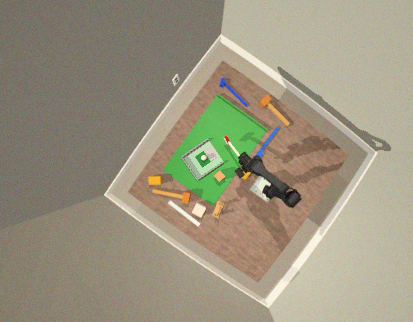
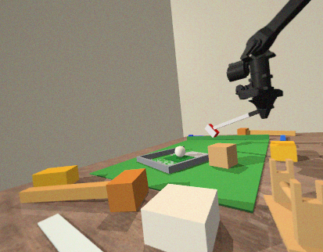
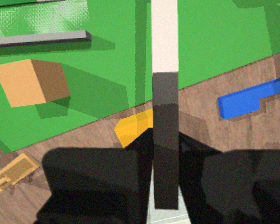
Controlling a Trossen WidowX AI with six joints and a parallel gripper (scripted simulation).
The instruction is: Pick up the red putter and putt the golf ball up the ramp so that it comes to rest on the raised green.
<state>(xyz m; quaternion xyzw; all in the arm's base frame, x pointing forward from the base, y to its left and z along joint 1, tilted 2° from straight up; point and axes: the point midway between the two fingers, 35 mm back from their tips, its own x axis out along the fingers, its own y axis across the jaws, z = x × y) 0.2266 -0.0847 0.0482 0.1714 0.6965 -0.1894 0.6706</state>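
Right now my gripper tip is 11 cm short of the red putter, 5 cm to the left of it and 1 cm above it. Round my gripper tip: tan cube (15 cm to the left, 13 cm ahead, 9 cm below); green mat (24 cm ahead, 12 cm below, 2 cm to the right); white golf ball (29 cm ahead, 10 cm below, 8 cm to the left).
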